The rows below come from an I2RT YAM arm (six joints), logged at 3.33 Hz.
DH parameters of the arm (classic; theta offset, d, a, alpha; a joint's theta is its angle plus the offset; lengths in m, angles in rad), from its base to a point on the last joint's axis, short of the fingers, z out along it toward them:
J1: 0 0.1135 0.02 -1.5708
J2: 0 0 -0.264 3.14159
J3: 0.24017 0 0.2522 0
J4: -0.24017 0 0.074 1.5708
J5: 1.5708 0 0 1.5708
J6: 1.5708 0.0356 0 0
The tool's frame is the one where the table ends.
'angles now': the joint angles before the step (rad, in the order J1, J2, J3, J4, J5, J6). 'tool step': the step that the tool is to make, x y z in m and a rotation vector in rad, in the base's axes. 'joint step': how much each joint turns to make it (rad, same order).
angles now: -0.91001, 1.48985, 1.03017, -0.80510, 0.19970, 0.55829
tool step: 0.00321, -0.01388, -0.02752, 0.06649, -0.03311, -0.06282
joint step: -0.02708, 0.09497, -0.01526, 0.06789, -0.05378, 0.05380
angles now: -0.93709, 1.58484, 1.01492, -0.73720, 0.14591, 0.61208
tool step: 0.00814, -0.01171, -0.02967, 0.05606, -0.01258, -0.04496
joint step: -0.00498, 0.11254, 0.00000, 0.06829, -0.03242, 0.04958
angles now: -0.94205, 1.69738, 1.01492, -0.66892, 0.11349, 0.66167
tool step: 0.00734, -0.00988, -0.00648, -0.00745, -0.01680, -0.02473
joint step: 0.00001, 0.05073, 0.02975, 0.03395, -0.00343, 0.02634
